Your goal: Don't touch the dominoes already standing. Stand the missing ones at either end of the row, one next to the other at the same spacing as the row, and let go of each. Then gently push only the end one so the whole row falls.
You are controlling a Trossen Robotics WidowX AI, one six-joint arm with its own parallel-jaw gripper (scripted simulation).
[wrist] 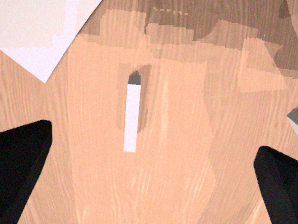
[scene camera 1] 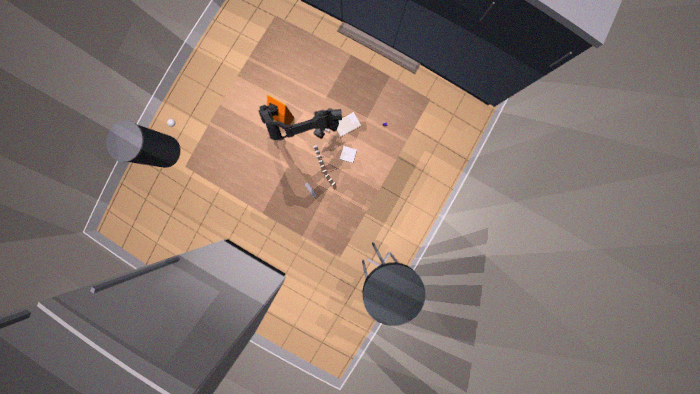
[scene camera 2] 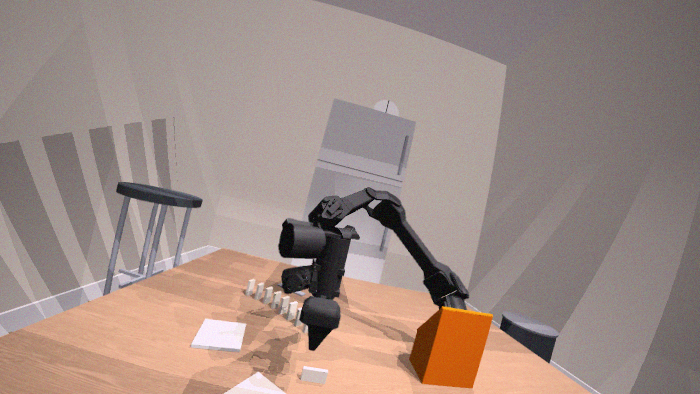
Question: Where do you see a white domino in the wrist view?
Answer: At 134, 83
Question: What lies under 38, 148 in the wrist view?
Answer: My gripper.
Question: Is my gripper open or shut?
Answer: Open.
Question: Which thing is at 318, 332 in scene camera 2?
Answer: My gripper.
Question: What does my gripper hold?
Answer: Nothing.
